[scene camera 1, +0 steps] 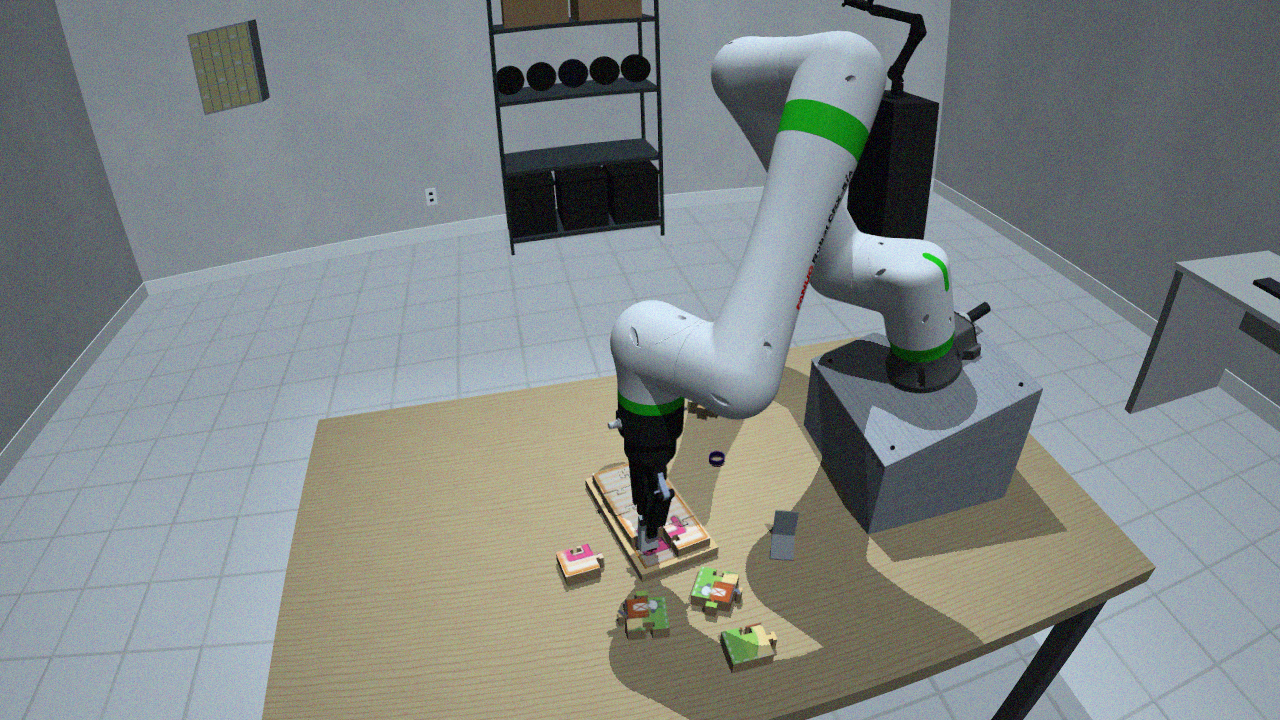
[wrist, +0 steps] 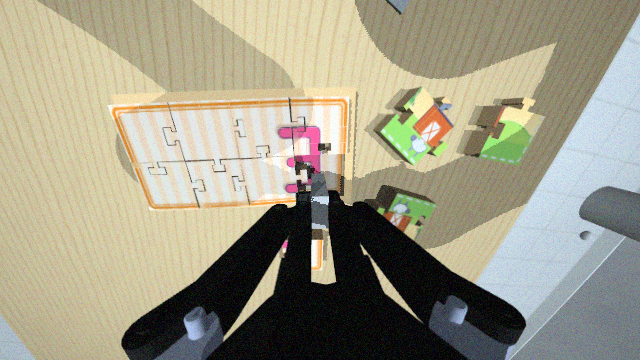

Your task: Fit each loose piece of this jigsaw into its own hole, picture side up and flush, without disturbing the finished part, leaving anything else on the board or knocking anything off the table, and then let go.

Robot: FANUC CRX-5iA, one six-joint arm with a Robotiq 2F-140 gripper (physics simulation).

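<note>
The jigsaw board (scene camera 1: 682, 563) (wrist: 353, 120) lies mid-table, its finished part striped white with an orange border and pink marks. Its near corner sits lower than the piece beside it and is partly hidden by the fingers. My gripper (scene camera 1: 648, 540) (wrist: 317, 185) is shut and empty, fingertips low over that corner; contact cannot be told. A loose pink-and-orange piece (scene camera 1: 577, 557) (wrist: 316, 255) lies left of the board, mostly hidden in the wrist view. A green barn piece (scene camera 1: 715, 589) (wrist: 431, 131), another green barn piece (scene camera 1: 646, 614) (wrist: 411, 206) and a green-and-yellow piece (scene camera 1: 748, 646) (wrist: 510, 141) lie picture up nearby.
A grey angled plate (scene camera 1: 783, 535) (wrist: 399, 4) lies right of the board. A small dark ring (scene camera 1: 716, 458) lies behind it. A small brown object (scene camera 1: 702, 411) shows partly behind the arm. The robot's grey base block (scene camera 1: 939, 456) stands at the right.
</note>
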